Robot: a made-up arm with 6 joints. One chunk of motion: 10 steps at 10 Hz.
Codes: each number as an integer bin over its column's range. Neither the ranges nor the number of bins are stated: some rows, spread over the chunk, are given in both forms.
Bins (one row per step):
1: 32 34 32 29 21 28
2: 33 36 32 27 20 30
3: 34 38 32 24 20 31
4: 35 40 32 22 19 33
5: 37 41 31 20 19 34
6: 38 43 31 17 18 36
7: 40 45 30 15 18 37
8: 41 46 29 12 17 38
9: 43 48 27 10 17 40
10: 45 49 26 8 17 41
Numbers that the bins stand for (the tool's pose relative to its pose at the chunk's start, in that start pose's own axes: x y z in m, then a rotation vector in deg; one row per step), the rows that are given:
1: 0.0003 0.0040 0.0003 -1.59 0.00 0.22
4: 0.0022 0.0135 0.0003 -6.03 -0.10 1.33
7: 0.0054 0.0214 -0.0010 -10.48 -0.14 2.22
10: 0.0086 0.0278 -0.0035 -14.92 -0.19 3.11
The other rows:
2: 0.0010 0.0071 0.0003 -2.86 -0.05 0.67
3: 0.0016 0.0103 0.0003 -4.76 -0.05 0.89
5: 0.0035 0.0151 -0.0003 -7.30 -0.10 1.56
6: 0.0041 0.0183 -0.0003 -9.21 -0.14 2.00
8: 0.0060 0.0230 -0.0016 -12.38 -0.19 2.44
9: 0.0073 0.0262 -0.0029 -13.65 -0.19 2.89

